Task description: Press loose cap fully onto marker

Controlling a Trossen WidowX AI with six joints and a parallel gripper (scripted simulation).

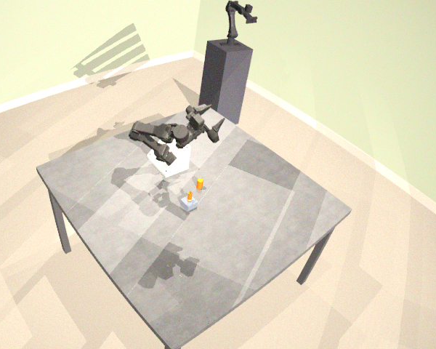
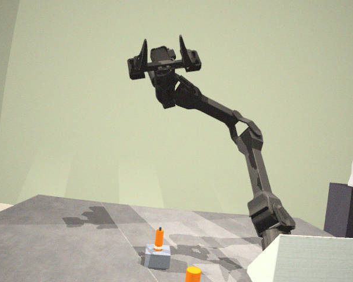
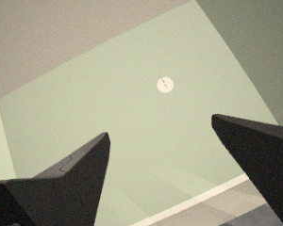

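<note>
My gripper tip is 130 mm past the orange cap, 60 mm to the right of it and 530 mm above it. Round my gripper tip: orange marker (40 mm behind, 60 mm to the right, 480 mm below); then grey holder block (40 mm behind, 60 mm to the right, 540 mm below).
</note>
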